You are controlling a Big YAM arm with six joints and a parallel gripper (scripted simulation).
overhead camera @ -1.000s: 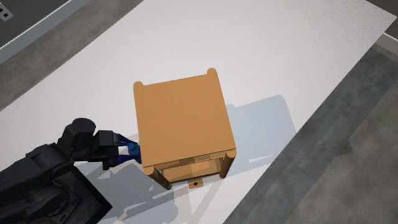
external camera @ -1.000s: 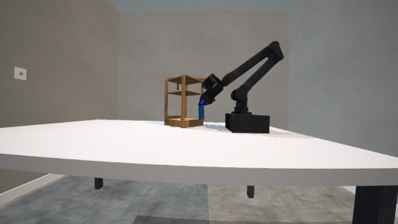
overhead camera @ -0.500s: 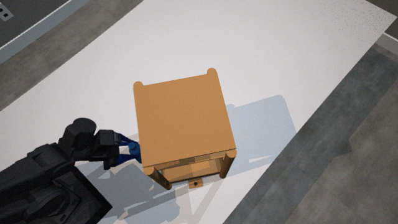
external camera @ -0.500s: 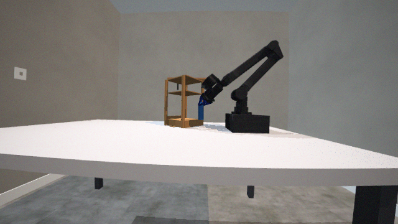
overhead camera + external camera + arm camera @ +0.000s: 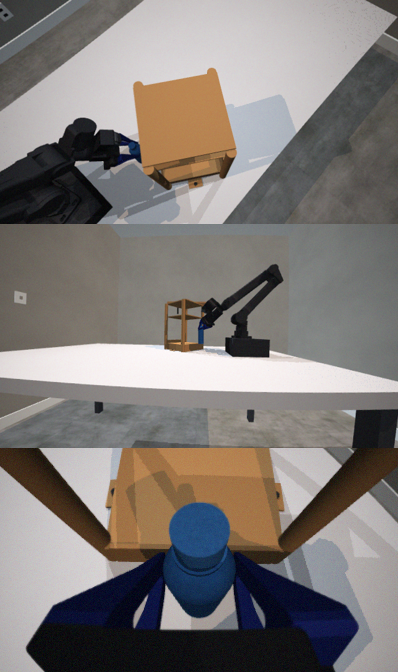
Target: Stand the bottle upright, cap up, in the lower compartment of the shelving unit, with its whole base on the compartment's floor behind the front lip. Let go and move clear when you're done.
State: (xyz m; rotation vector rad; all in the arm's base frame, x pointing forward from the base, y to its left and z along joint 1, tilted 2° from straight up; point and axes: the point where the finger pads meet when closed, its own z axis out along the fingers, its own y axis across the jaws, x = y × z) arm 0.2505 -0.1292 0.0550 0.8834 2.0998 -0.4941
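The wooden shelving unit is 120 mm ahead of my hand, 120 mm to the right of it and 20 mm above it. From my hand the other things lie so: bottle (10 mm below).
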